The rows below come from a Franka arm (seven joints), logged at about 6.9 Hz.
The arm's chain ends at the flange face. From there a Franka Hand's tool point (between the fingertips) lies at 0.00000 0.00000 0.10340 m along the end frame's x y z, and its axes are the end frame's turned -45 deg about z.
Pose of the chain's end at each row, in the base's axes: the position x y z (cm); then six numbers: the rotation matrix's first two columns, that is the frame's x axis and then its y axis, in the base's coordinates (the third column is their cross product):
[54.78 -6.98 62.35 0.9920 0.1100 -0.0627 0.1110 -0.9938 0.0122]
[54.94 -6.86 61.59 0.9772 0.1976 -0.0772 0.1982 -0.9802 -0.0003]
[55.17 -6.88 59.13 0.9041 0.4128 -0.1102 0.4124 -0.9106 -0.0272]
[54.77 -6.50 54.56 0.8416 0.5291 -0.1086 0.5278 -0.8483 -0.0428]
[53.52 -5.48 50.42 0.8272 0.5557 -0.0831 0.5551 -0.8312 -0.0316]
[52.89 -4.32 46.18 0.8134 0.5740 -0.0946 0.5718 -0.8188 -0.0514]
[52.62 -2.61 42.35 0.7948 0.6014 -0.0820 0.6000 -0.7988 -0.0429]
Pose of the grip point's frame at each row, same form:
[54.15 -7.18 52.03 0.6230 0.7805 -0.0530 0.7799 -0.6249 -0.0357]
[54.16 -7.02 51.28 0.5508 0.8328 -0.0544 0.8311 -0.5534 -0.0548]
[54.02 -7.10 48.86 0.3477 0.9358 -0.0587 0.9309 -0.3520 -0.0972]
[53.58 -6.72 44.29 0.2219 0.9740 -0.0465 0.9683 -0.2257 -0.1071]
[52.62 -5.69 40.12 0.1924 0.9807 -0.0364 0.9774 -0.1948 -0.0811]
[51.78 -4.45 35.90 0.1708 0.9849 -0.0305 0.9795 -0.1731 -0.1032]
[51.68 -2.77 32.05 0.1377 0.9901 -0.0276 0.9863 -0.1396 -0.0883]

